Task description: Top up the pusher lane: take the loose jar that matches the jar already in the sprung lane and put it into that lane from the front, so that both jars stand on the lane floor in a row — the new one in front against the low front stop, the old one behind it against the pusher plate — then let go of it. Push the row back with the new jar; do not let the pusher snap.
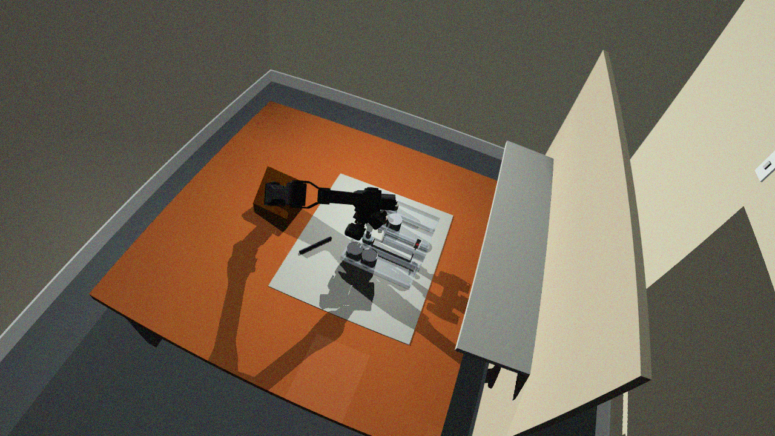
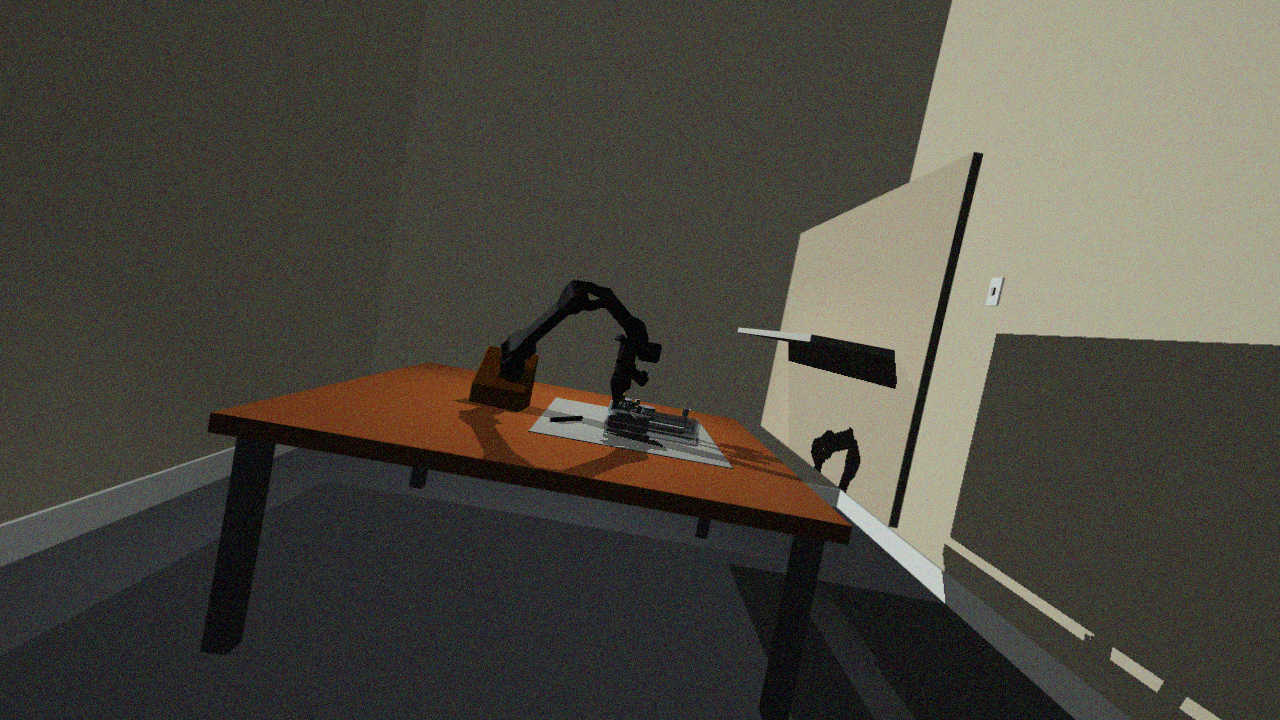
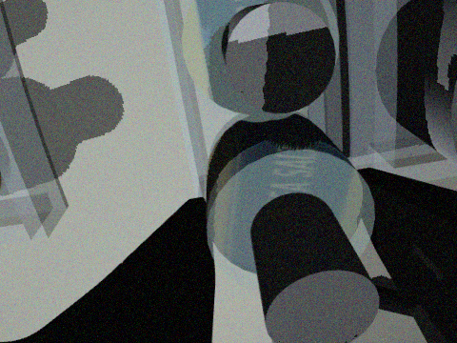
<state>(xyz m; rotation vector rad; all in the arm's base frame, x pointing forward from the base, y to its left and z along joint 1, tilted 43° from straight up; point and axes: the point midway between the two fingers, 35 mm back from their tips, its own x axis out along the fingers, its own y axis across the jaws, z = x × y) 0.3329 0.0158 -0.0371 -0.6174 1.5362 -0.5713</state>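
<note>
Right now my gripper tip is 6 cm short of the white mat, 5 cm above it and 1 cm to the left of it. Also, from my gripper tip: grey shelf: 51 cm ahead, 31 cm above, 2 cm to the left; then thin black rod: 13 cm behind, 11 cm to the right, 5 cm below; then clear lane rack: 15 cm ahead, 4 cm below, 3 cm to the left.
</note>
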